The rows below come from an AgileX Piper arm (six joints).
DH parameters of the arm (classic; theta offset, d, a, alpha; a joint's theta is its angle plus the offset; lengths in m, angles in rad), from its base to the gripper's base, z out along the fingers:
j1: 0 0.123 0 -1.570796
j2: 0.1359 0 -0.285 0
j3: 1.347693 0 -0.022 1.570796
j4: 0 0.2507 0 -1.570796
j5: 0 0 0 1.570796
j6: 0 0.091 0 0
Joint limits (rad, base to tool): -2.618..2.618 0..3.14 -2.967..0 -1.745..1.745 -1.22..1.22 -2.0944..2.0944
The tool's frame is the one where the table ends.
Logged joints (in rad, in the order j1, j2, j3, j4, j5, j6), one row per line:
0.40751 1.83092 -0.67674 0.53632 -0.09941 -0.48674
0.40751 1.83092 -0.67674 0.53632 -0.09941 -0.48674
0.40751 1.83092 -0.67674 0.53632 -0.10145 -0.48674
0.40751 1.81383 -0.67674 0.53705 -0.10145 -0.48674
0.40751 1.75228 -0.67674 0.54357 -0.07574 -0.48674
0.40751 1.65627 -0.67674 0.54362 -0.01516 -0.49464
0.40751 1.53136 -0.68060 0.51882 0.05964 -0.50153
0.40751 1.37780 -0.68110 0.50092 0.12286 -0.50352
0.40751 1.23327 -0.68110 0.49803 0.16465 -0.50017
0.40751 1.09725 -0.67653 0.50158 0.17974 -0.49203
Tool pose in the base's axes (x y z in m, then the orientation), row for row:
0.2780 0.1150 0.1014 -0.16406 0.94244 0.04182 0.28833
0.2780 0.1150 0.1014 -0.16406 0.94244 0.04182 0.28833
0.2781 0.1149 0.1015 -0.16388 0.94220 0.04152 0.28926
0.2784 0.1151 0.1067 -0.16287 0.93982 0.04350 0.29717
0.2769 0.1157 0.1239 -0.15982 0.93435 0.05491 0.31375
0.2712 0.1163 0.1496 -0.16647 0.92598 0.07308 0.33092
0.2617 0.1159 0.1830 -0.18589 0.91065 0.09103 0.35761
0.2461 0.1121 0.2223 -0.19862 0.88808 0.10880 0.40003
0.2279 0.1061 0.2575 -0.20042 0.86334 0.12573 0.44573
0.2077 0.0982 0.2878 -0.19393 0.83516 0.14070 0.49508
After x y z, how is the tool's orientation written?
As a quaternion, x y z w.
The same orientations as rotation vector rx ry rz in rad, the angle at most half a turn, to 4 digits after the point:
-0.4380 2.5163 0.1117
-0.4380 2.5163 0.1117
-0.4374 2.5145 0.1108
-0.4329 2.4983 0.1156
-0.4214 2.4633 0.1448
-0.4352 2.4208 0.1911
-0.4798 2.3502 0.2349
-0.5025 2.2466 0.2752
-0.4965 2.1388 0.3115
-0.4700 2.0241 0.3410

